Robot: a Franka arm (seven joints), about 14 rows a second.
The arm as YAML. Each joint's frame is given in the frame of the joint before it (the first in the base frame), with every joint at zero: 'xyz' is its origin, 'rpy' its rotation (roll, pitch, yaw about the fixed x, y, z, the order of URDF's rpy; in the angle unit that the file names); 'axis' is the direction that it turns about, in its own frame. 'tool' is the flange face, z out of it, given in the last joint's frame.
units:
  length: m
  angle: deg
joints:
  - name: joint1
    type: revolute
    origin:
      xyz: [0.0, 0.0, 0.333]
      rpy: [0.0, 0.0, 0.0]
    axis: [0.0, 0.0, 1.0]
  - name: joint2
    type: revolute
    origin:
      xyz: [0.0, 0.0, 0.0]
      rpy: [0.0, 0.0, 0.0]
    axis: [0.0, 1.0, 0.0]
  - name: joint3
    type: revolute
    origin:
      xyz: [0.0, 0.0, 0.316]
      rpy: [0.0, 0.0, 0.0]
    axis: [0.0, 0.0, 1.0]
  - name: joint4
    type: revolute
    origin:
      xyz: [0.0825, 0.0, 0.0]
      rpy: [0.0, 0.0, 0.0]
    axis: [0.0, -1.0, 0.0]
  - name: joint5
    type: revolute
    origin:
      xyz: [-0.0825, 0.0, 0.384]
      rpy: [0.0, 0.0, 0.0]
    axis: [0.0, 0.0, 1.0]
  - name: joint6
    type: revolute
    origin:
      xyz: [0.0, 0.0, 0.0]
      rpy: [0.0, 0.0, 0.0]
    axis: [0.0, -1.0, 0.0]
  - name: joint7
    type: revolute
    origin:
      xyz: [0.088, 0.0, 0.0]
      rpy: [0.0, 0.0, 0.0]
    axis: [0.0, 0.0, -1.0]
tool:
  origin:
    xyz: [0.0, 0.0, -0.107]
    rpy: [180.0, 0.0, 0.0]
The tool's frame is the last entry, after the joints.
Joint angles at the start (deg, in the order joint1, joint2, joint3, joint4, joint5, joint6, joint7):
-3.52, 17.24, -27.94, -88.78, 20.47, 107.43, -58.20
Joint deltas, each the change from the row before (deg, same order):
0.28, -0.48, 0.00, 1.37, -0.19, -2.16, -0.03
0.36, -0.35, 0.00, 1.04, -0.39, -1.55, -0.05
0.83, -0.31, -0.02, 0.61, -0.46, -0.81, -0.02
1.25, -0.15, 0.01, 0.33, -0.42, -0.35, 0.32
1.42, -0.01, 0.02, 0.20, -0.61, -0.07, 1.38
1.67, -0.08, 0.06, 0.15, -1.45, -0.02, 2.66
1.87, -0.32, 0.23, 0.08, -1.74, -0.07, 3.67
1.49, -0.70, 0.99, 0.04, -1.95, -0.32, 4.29
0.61, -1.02, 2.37, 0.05, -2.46, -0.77, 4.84
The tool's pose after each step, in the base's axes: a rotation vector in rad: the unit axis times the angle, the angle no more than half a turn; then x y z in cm. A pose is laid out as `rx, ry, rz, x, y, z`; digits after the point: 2 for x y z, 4 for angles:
-2.9558, -0.6132, -0.2815, 58.68, -28.03, 51.30
-2.9494, -0.6369, -0.2745, 58.72, -27.48, 52.29
-2.9457, -0.6679, -0.2700, 58.97, -26.58, 52.98
-2.9421, -0.6980, -0.2642, 59.47, -25.28, 53.35
-2.9463, -0.7052, -0.2528, 60.06, -23.84, 53.50
-2.9657, -0.6929, -0.2284, 60.65, -22.21, 53.66
-2.9904, -0.6652, -0.2041, 61.20, -20.23, 53.98
-3.0137, -0.6304, -0.1829, 61.61, -17.96, 54.54
-3.0362, -0.5946, -0.1566, 61.85, -15.38, 55.25

